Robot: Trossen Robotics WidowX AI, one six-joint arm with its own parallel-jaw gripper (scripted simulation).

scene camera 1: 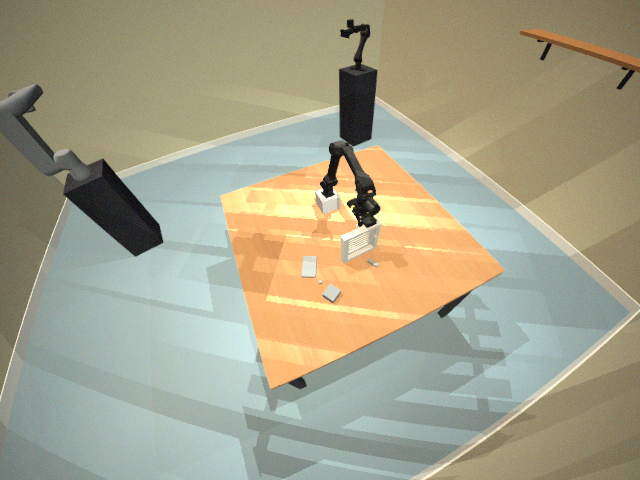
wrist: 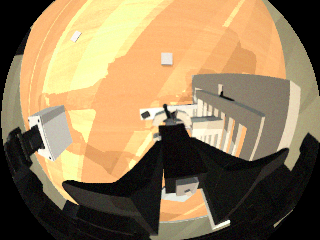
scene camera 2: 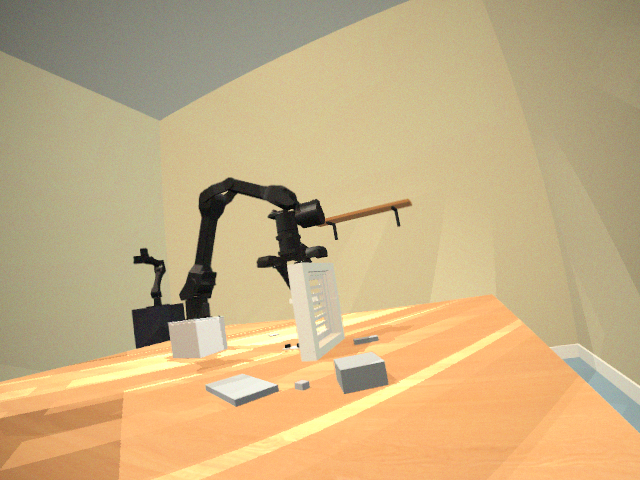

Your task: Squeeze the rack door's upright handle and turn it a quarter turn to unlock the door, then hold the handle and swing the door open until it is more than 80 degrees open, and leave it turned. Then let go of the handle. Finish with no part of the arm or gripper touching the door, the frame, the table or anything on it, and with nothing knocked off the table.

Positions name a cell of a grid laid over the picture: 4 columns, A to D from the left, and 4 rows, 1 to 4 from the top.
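The gripper (scene camera 2: B3), (wrist: C3), visible.
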